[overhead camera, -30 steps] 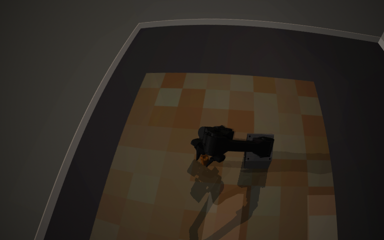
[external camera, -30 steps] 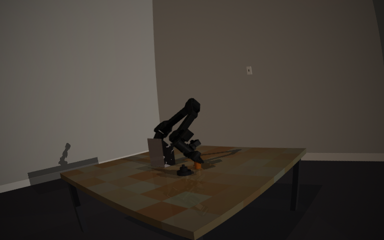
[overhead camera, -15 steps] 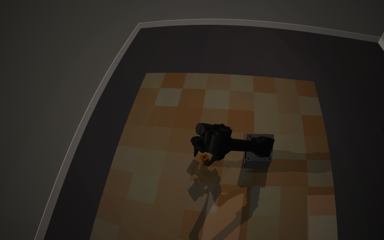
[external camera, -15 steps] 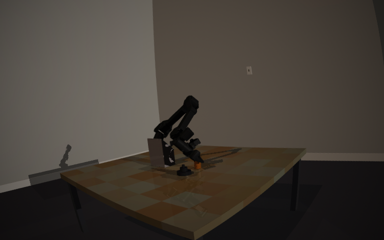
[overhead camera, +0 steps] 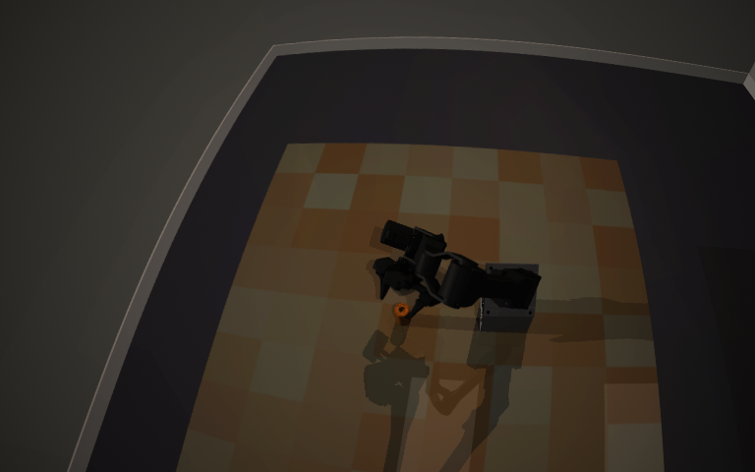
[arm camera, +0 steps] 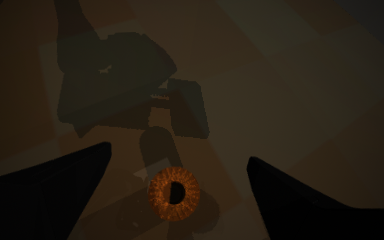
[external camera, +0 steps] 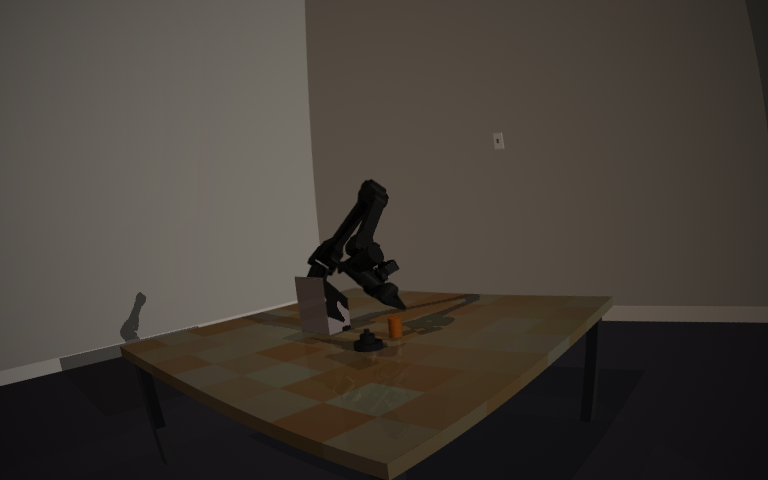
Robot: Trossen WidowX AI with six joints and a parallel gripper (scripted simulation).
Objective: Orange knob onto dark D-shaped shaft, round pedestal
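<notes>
Now: the orange knob 60 mm below my gripper tip, 20 mm to the right of it and 10 mm behind it. The rest, counted from my gripper tip: shaft pedestal (160 mm to the right, 60 mm below).
</notes>
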